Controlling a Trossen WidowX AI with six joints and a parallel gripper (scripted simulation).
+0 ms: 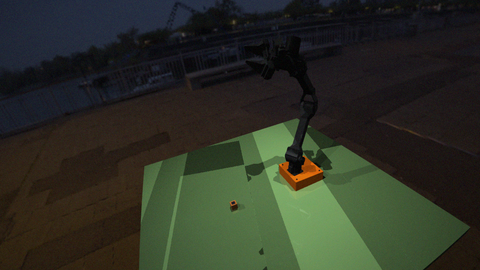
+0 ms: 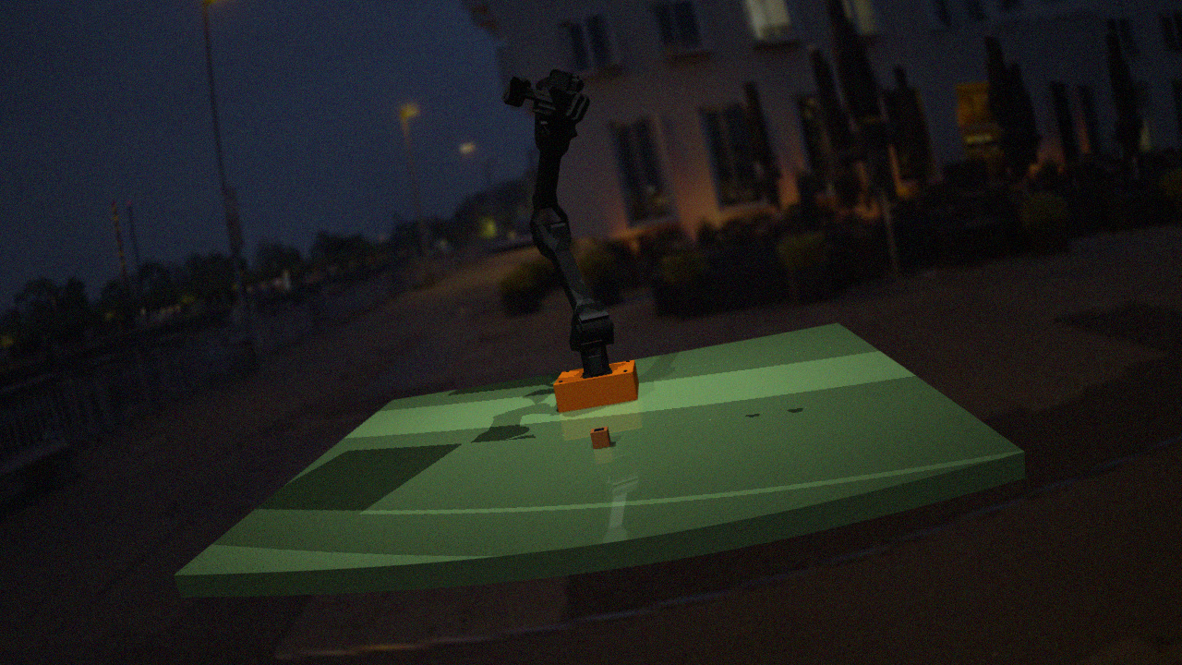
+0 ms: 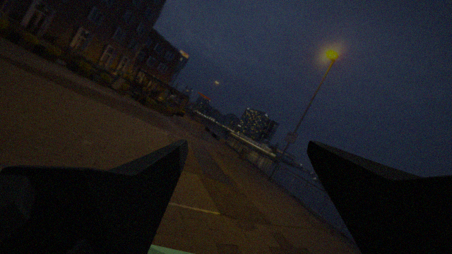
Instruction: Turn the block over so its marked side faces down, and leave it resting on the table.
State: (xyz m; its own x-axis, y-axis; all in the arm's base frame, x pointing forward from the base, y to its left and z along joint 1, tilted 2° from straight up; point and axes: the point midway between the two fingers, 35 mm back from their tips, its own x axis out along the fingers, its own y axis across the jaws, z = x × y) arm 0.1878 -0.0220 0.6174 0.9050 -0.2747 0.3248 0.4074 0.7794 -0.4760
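Right now my gripper tip is 170 mm short of the small orange block and 680 mm above it.
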